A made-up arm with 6 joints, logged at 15 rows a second.
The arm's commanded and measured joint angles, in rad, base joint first. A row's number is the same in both.
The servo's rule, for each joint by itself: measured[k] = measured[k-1] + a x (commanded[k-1-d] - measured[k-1]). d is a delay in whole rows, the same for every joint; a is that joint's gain. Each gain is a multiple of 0.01, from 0.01 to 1. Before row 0 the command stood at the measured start. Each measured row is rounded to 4 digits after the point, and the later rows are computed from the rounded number. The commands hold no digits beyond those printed.
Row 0, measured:
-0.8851 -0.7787 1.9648 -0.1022 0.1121 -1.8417
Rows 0 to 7, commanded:
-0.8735 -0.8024 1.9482 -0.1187 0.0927 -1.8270
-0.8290 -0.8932 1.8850 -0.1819 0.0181 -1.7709
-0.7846 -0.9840 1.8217 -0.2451 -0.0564 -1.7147
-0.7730 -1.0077 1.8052 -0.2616 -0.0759 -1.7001
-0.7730 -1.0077 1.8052 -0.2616 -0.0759 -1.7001
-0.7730 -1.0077 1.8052 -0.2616 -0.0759 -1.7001
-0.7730 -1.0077 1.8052 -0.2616 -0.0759 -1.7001
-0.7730 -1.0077 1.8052 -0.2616 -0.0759 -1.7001
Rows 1 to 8, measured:
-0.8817 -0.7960 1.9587 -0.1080 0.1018 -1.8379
-0.8664 -0.8670 1.9314 -0.1339 0.0574 -1.8205
-0.8427 -0.9524 1.8908 -0.1728 -0.0029 -1.7930
-0.8225 -0.9928 1.8591 -0.2039 -0.0416 -1.7688
-0.8081 -1.0037 1.8392 -0.2241 -0.0598 -1.7509
-0.7979 -1.0066 1.8266 -0.2372 -0.0683 -1.7377
-0.7907 -1.0074 1.8187 -0.2457 -0.0723 -1.7279
-0.7856 -1.0076 1.8137 -0.2513 -0.0742 -1.7207
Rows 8 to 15, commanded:
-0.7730 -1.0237 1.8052 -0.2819 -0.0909 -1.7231
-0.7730 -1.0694 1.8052 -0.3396 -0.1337 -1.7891
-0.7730 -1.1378 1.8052 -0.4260 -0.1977 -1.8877
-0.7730 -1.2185 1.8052 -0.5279 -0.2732 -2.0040
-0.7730 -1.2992 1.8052 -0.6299 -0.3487 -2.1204
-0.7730 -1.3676 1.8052 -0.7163 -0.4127 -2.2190
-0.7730 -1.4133 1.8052 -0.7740 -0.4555 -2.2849
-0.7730 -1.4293 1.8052 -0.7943 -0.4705 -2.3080
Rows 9 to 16, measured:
-0.7819 -1.0194 1.8106 -0.2620 -0.0831 -1.7213
-0.7793 -1.0559 1.8086 -0.2892 -0.1099 -1.7389
-0.7775 -1.1157 1.8073 -0.3371 -0.1564 -1.7776
-0.7762 -1.1907 1.8065 -0.4039 -0.2183 -1.8365
-0.7753 -1.2699 1.8060 -0.4830 -0.2874 -1.9103
-0.7746 -1.3412 1.8057 -0.5647 -0.3538 -1.9906
-0.7741 -1.3938 1.8055 -0.6380 -0.4077 -2.0671
-0.7738 -1.4197 1.8054 -0.6927 -0.4410 -2.1297

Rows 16 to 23, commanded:
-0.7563 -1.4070 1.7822 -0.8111 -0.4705 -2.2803
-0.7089 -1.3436 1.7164 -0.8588 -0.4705 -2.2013
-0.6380 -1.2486 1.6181 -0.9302 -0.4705 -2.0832
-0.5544 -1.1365 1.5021 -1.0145 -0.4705 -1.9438
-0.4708 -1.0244 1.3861 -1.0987 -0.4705 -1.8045
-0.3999 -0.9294 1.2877 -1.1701 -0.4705 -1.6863
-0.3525 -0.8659 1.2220 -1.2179 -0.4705 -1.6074
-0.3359 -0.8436 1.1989 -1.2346 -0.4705 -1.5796
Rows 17 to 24, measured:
-0.7687 -1.4104 1.7968 -0.7341 -0.4566 -2.1689
-0.7514 -1.3616 1.7671 -0.7777 -0.4640 -2.1773
-0.7185 -1.2791 1.7120 -0.8311 -0.4674 -2.1528
-0.6709 -1.1750 1.6343 -0.8953 -0.4690 -2.0985
-0.6129 -1.0651 1.5425 -0.9665 -0.4698 -2.0221
-0.5511 -0.9660 1.4482 -1.0378 -0.4702 -1.9348
-0.4935 -0.8929 1.3645 -1.1008 -0.4704 -1.8497
-0.4478 -0.8569 1.3032 -1.1476 -0.4705 -1.7795

